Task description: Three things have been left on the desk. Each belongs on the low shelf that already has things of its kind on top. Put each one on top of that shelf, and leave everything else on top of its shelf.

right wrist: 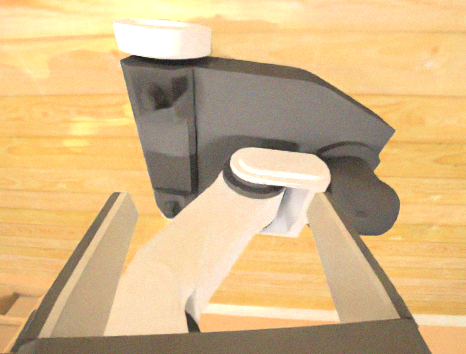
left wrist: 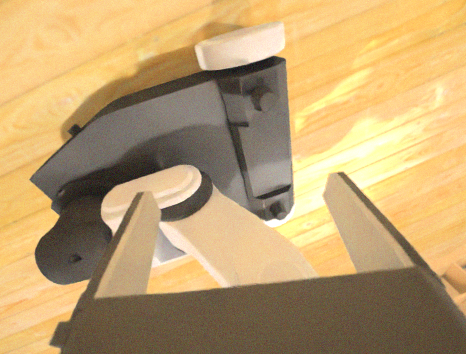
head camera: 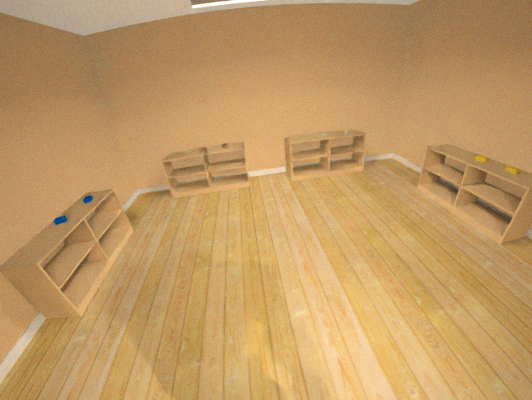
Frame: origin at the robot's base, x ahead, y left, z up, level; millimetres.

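Seen in the pictures: left gripper, between the fingertips: (left wrist: pixel 241 193); right gripper, between the fingertips: (right wrist: pixel 225 202).
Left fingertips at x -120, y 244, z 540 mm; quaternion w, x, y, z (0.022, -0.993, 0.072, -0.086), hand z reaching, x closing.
Note:
A point is followed by its place in that frame.
Four low wooden shelves show in the head camera view. The left shelf (head camera: pixel 42 292) {y 1860, x 778, z 329 mm} bears two blue things (head camera: pixel 60 220) {y 1956, x 1326, z 643 mm} (head camera: pixel 88 199) {y 1937, x 1710, z 644 mm} on top. The back left shelf (head camera: pixel 210 189) {y 975, x 2888, z 50 mm} bears a small brown thing (head camera: pixel 225 145) {y 658, x 3072, z 651 mm}. The back right shelf (head camera: pixel 327 175) {y -852, x 3074, z 12 mm} bears two tiny pale teal things (head camera: pixel 323 134) {y -816, x 3217, z 635 mm} (head camera: pixel 345 132) {y -1181, x 3277, z 626 mm}. The right shelf (head camera: pixel 520 215) {y -2206, x 1202, z 322 mm} bears two yellow things (head camera: pixel 481 158) {y -2219, x 1812, z 643 mm} (head camera: pixel 512 170) {y -2270, x 1487, z 638 mm}. The desk and the things on it do not show. My left gripper (left wrist: pixel 241 193) {y 244, x -120, z 540 mm} and my right gripper (right wrist: pixel 225 202) {y -244, x -173, z 535 mm} are open and empty, above the floor beside my base.
A plank floor (head camera: pixel 270 280) {y 106, x 1125, z 1 mm} stretches between the shelves. Tan walls (head camera: pixel 260 90) {y 69, x 3389, z 1339 mm} stand behind them, with a gap between the two back shelves. My own dark wheeled base (left wrist: pixel 165 130) {y 154, x -220, z 170 mm} (right wrist: pixel 260 105) {y -165, x -225, z 170 mm} shows below both grippers. Part of a wooden shelf shows at the left wrist view's right edge.

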